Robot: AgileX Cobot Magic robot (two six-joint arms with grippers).
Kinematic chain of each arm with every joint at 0, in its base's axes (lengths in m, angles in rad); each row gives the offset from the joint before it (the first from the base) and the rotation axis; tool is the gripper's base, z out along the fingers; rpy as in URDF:
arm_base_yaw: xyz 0 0 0.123 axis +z
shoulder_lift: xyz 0 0 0 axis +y
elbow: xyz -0.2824 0 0.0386 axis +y
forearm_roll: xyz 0.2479 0 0.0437 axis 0.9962 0 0.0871
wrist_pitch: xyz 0 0 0 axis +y
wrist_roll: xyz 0.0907 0 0.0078 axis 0.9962 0 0.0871
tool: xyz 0 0 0 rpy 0 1.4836 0
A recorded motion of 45 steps. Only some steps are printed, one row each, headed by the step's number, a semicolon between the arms.
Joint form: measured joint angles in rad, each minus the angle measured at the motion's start. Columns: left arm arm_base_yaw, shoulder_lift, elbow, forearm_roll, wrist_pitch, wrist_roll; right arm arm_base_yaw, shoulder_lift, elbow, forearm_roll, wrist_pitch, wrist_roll.
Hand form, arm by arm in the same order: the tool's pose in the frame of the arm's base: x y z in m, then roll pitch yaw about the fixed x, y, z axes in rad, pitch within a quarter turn. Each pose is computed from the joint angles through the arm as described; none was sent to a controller.
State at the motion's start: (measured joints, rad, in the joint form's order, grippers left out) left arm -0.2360 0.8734 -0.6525 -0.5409 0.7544 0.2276; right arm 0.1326 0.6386 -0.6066 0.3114 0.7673 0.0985
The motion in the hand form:
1: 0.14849 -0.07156 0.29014 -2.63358 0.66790 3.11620; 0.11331 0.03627 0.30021 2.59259 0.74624 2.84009
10: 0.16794 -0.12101 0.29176 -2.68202 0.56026 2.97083; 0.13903 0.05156 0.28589 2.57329 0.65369 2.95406
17: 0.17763 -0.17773 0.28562 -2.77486 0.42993 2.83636; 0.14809 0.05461 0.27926 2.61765 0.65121 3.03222
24: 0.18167 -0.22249 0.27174 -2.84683 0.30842 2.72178; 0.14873 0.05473 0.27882 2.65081 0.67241 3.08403
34: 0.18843 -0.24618 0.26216 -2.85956 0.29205 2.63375; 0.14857 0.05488 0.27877 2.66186 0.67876 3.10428
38: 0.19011 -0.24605 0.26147 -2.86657 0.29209 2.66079; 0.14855 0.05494 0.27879 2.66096 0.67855 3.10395
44: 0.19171 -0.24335 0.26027 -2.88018 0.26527 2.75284; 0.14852 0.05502 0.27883 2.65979 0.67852 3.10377
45: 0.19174 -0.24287 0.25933 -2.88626 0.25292 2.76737; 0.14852 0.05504 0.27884 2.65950 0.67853 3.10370
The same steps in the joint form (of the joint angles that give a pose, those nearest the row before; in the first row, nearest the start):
1: -0.0174 0.0175 -0.0074 0.0017 -0.0002 -0.0071; 0.0003 0.0169 -0.0002 0.0260 -0.0007 -0.0229
10: -0.2736 0.2084 -0.1374 0.1450 -0.0145 -0.2241; 0.0101 0.1721 -0.0002 0.2168 -0.0189 -0.2250
17: -0.4882 0.4103 -0.2897 0.3021 0.0429 -0.4438; 0.0179 0.2254 -0.0002 0.2366 -0.0342 -0.3045
24: -0.6034 0.5829 -0.4164 0.3493 0.1271 -0.5081; 0.0190 0.2288 -0.0002 0.2353 -0.0367 -0.3499
34: -0.6338 0.6771 -0.4820 0.3291 0.1284 -0.4427; 0.0192 0.2288 -0.0002 0.2369 -0.0346 -0.3680
38: -0.6341 0.6802 -0.4834 0.3499 0.1231 -0.4809; 0.0192 0.2288 -0.0002 0.2378 -0.0344 -0.3683
44: -0.6347 0.6816 -0.4841 0.3969 0.1366 -0.6036; 0.0191 0.2287 -0.0002 0.2394 -0.0341 -0.3694
45: -0.6351 0.6843 -0.4850 0.4044 0.1462 -0.6252; 0.0191 0.2288 -0.0002 0.2398 -0.0341 -0.3696

